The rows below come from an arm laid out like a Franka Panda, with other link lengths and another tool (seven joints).
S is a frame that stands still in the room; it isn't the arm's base.
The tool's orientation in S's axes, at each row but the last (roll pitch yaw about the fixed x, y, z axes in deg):
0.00, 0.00, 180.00
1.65, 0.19, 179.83
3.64, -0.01, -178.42
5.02, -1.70, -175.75
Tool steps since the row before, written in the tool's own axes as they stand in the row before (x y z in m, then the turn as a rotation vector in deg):
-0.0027, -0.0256, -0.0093, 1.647, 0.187, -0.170
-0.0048, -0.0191, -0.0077, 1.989, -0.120, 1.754
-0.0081, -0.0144, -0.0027, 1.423, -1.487, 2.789
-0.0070, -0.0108, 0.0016, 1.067, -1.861, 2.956
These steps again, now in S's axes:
0.0027, 0.0256, -0.0093, -1.647, -0.187, -0.170
0.0049, 0.0189, -0.0082, -1.994, 0.176, 1.743
0.0077, 0.0144, -0.0036, -1.468, 1.621, 2.689
0.0062, 0.0114, 0.0004, -1.138, 2.034, 2.812

